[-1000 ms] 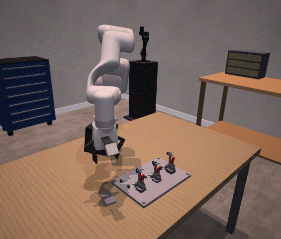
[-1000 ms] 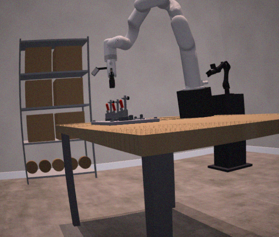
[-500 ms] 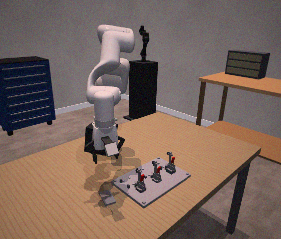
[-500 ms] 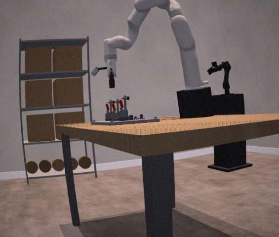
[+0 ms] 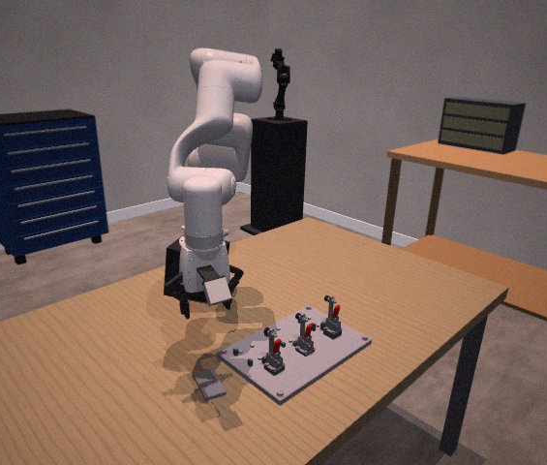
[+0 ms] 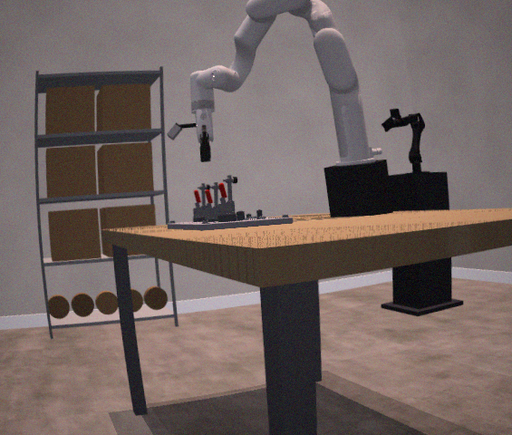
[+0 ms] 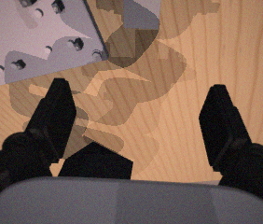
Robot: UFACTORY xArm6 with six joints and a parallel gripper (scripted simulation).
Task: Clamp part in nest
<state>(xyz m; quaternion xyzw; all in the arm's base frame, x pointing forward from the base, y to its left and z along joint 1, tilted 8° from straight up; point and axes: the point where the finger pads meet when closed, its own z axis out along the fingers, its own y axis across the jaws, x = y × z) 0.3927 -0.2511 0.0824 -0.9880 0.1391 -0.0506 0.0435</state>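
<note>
Right now my hand is 210 mm above the grey block part. From my hand the other things lie so: grey fixture plate: 30 mm ahead, 250 mm to the left, 210 mm below.
</note>
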